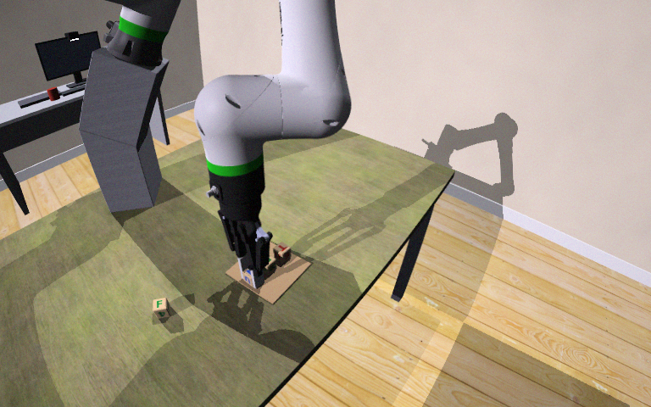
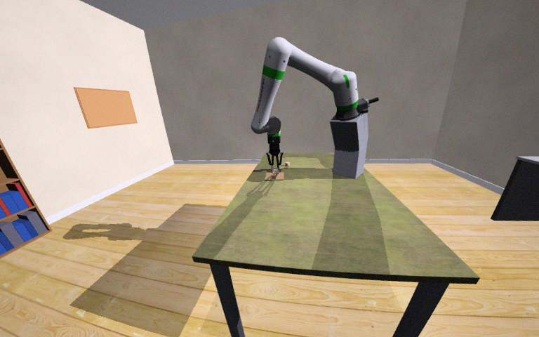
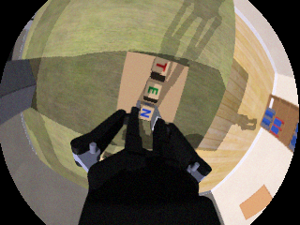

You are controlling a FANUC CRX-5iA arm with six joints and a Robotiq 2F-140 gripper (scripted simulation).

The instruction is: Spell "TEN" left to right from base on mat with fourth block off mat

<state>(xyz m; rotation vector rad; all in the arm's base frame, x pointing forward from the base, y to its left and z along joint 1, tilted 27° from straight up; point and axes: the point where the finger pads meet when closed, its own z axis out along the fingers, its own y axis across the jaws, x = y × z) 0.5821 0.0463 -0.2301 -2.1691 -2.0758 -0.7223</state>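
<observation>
Now: the N block 20 mm below my hand. From my hand the other things lie so: mat: 50 mm to the left, 40 mm below; F block: 200 mm to the right, 80 mm behind, 20 mm below.
</observation>
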